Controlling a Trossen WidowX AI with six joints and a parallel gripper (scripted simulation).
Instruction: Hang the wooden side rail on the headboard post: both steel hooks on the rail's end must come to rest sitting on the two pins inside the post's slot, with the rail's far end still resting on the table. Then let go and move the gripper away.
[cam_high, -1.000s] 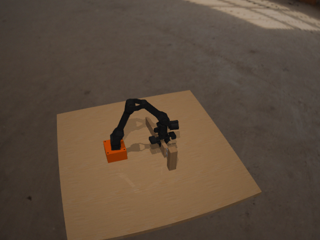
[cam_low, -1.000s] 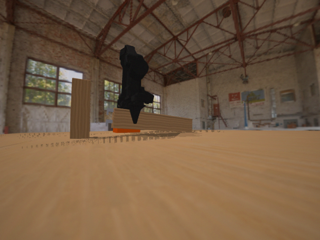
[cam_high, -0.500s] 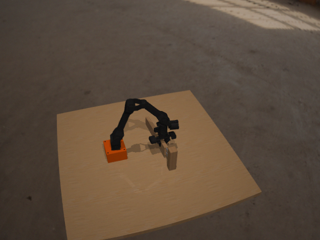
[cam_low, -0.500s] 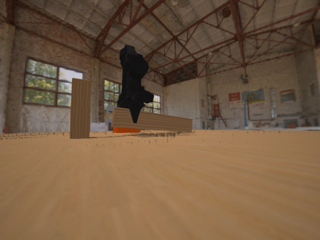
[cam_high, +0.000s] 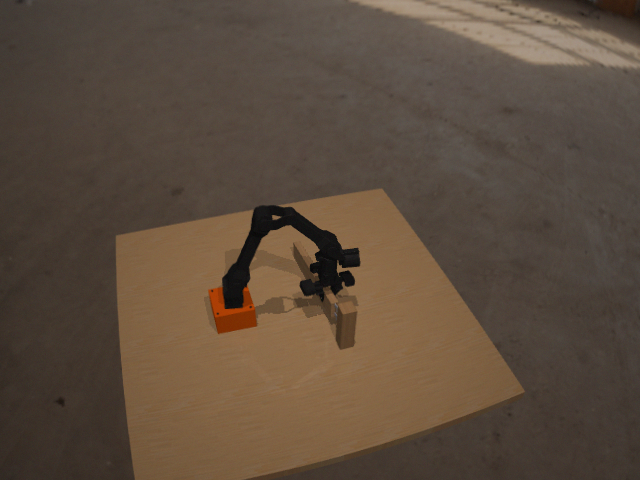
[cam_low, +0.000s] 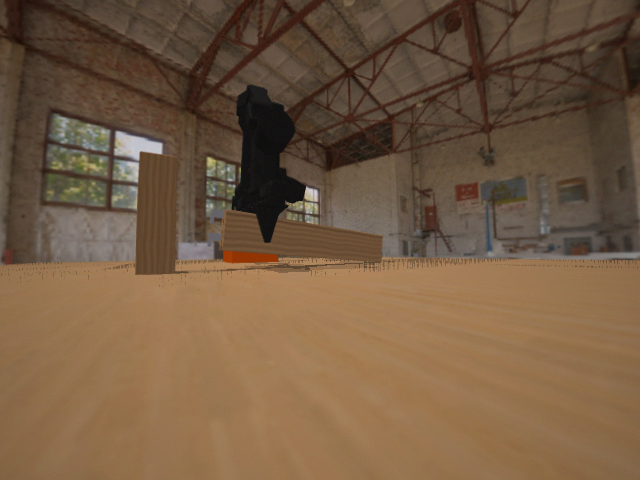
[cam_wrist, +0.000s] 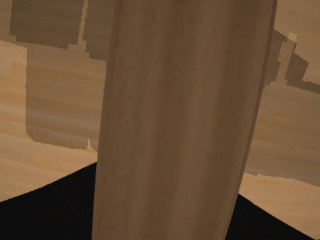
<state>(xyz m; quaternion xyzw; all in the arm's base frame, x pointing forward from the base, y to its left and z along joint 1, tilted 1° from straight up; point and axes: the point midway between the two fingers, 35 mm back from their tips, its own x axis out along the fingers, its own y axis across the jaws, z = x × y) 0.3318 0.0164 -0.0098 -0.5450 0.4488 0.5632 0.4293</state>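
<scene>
Now: the headboard post 17 cm to the right of my gripper tip, 4 cm ahead of it and 4 cm above it.
</scene>
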